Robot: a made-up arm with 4 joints.
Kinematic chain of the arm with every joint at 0, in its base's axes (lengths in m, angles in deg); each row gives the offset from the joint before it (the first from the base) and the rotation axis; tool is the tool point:
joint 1: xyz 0 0 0.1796 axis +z
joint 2: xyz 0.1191 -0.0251 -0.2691 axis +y
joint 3: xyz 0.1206 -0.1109 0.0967 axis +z
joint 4: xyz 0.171 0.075 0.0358 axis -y
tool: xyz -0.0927 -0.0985 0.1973
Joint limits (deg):
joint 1: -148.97..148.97
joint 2: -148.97..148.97
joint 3: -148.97..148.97
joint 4: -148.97..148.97
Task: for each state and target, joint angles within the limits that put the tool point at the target. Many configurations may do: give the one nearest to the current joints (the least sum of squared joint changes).
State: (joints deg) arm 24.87 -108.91 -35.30 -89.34
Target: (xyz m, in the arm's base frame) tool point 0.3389 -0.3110 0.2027
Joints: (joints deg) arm 70.71 -104.47 -46.73 -92.03
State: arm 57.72 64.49 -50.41 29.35
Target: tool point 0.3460 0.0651 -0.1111
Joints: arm 31.20 74.15 -48.61 47.71
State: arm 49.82 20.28 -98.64 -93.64
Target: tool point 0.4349 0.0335 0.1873
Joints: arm 75.02 23.99 -123.38 -78.28
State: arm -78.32 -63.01 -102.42 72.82
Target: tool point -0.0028 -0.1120 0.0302
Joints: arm -36.18 -76.00 -97.63 78.08
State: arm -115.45 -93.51 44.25 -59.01
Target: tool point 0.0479 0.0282 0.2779
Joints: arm -119.74 -54.30 71.32 -27.70
